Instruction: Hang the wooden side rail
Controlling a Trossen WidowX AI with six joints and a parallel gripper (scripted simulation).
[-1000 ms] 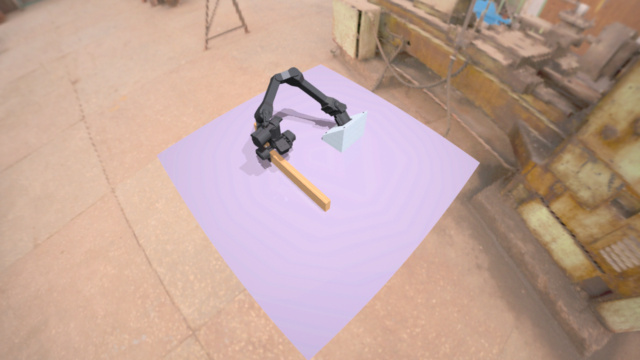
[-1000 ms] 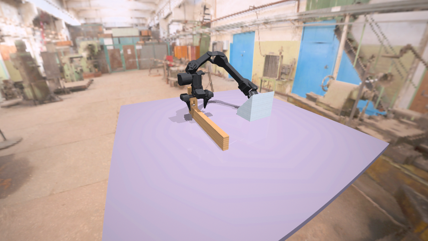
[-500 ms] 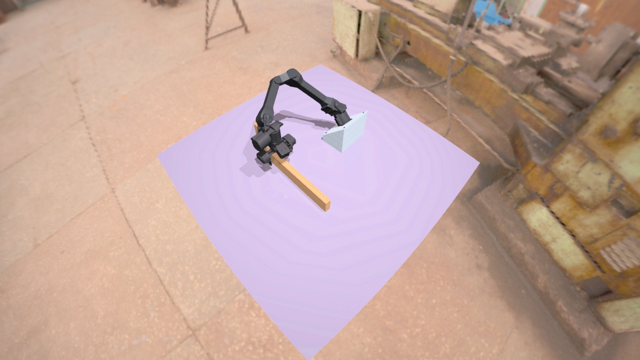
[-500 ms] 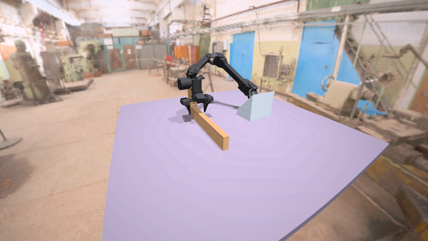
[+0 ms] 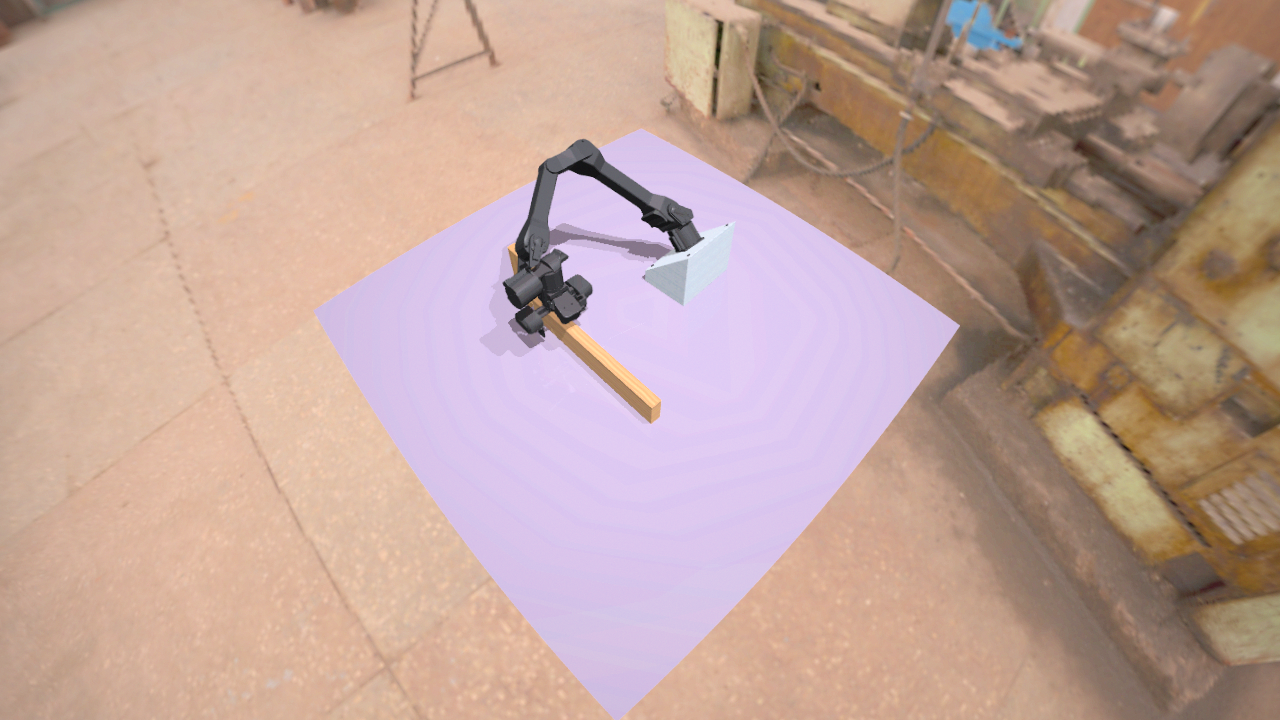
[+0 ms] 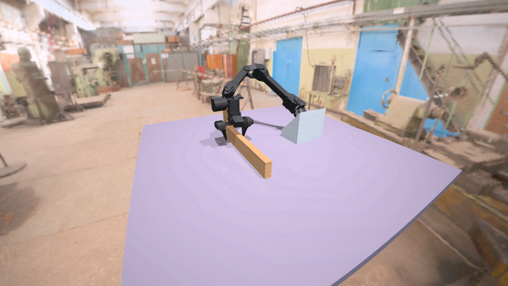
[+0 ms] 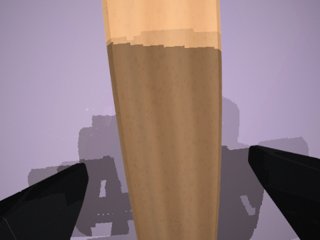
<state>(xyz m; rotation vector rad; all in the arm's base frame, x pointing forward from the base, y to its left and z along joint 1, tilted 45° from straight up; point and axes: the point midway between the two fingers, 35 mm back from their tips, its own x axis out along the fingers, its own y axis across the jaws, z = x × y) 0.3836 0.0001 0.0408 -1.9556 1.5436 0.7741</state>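
Now: gripper tip 15 cm to the left of the wooden headboard post and 5 cm below it.
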